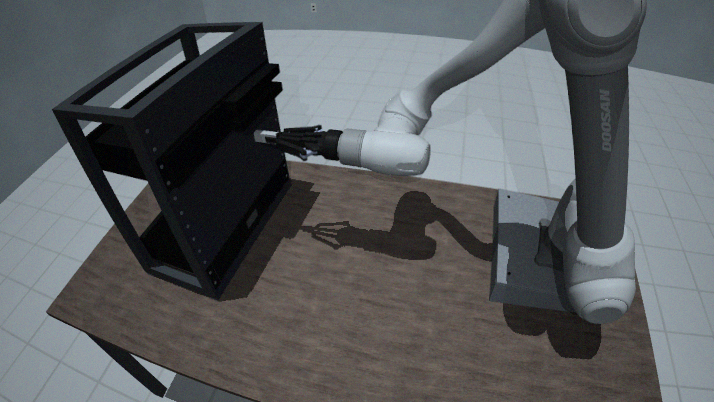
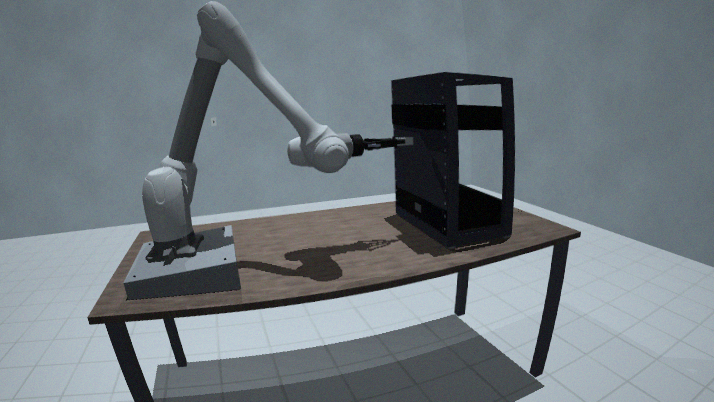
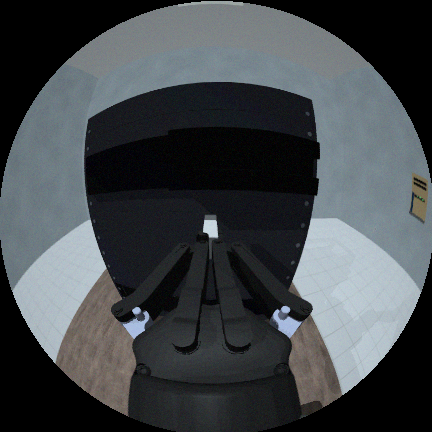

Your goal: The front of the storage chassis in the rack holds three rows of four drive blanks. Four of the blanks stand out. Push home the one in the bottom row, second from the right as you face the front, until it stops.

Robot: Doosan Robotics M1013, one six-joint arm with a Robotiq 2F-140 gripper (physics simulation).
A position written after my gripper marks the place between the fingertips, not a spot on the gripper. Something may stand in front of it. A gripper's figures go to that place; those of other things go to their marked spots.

My gripper [image 1: 255, 135] is 1.08 m from the lens. A dark rack [image 1: 190, 134] is 0.90 m from the lens.
